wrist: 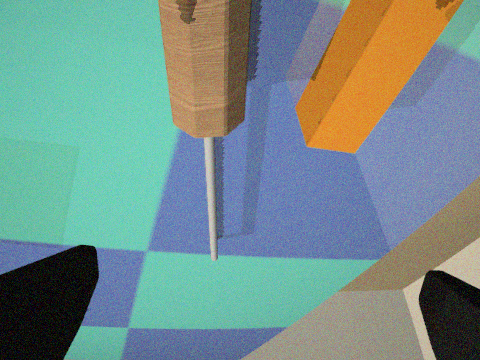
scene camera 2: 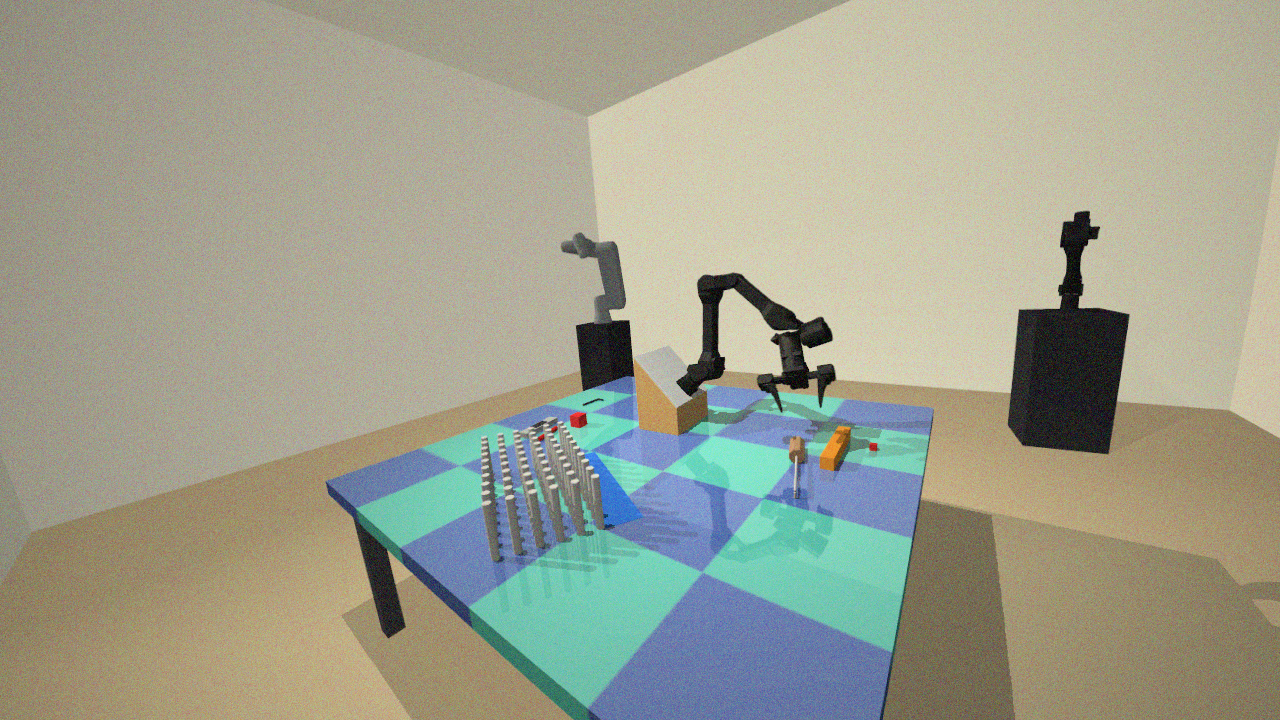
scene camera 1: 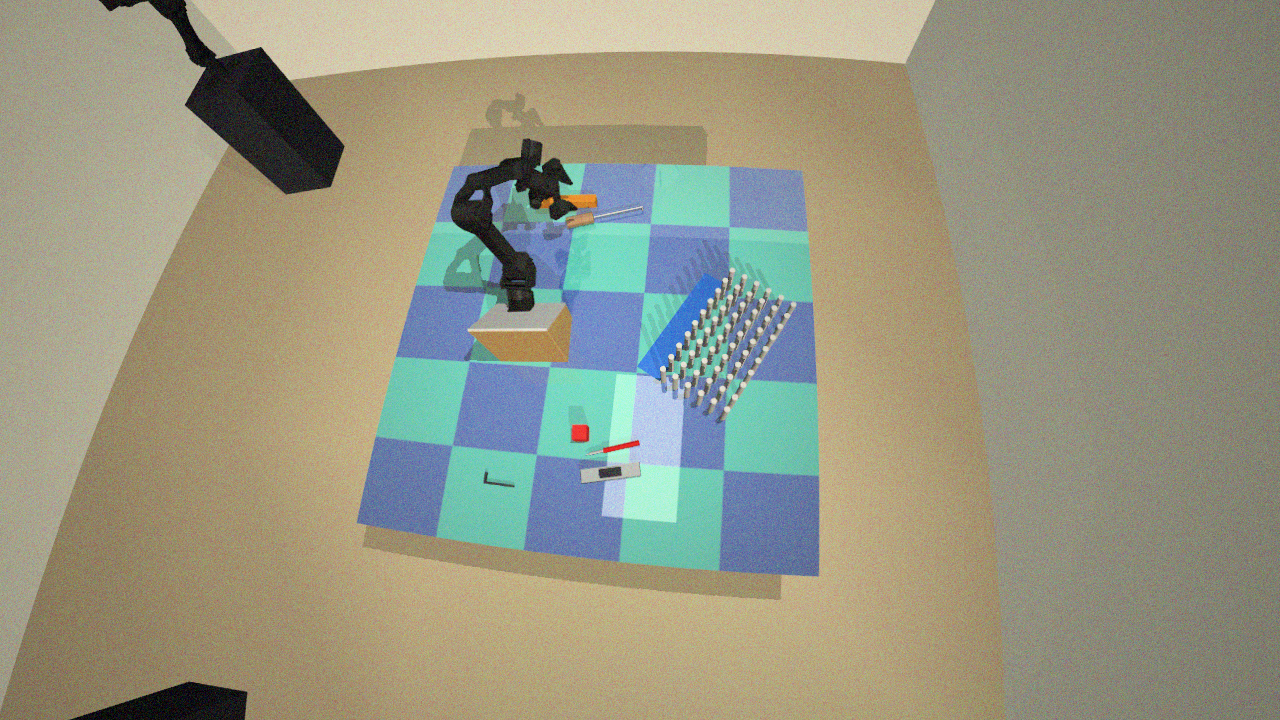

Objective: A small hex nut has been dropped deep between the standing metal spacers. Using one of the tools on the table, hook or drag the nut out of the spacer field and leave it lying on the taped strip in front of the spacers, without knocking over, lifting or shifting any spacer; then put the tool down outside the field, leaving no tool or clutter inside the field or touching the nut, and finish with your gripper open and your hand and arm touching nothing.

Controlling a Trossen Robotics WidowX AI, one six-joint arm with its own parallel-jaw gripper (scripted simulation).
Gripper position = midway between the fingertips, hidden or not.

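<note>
Wooden-handled pick (wrist: 206, 56). Grey bar (scene camera 1: 630, 470), out of frame in the wrist view. Orange block (scene camera 2: 831, 454) (wrist: 370, 58). Blue taped strip (scene camera 1: 657, 356) (scene camera 2: 618, 508). My gripper (scene camera 2: 800, 409) (wrist: 262, 277) (scene camera 1: 574, 196) open, holding nothing.
</note>
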